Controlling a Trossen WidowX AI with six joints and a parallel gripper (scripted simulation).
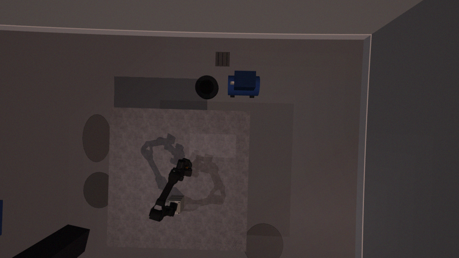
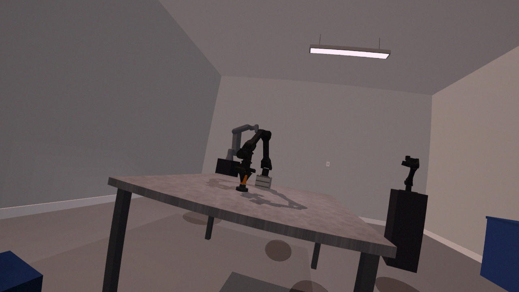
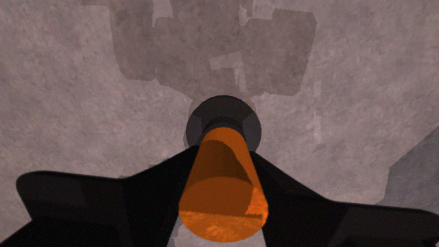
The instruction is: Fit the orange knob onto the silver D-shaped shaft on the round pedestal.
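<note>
My gripper tip is now 3 cm above the round pedestal. From my gripper tip the other things lie so: orange knob: 3 cm above.
</note>
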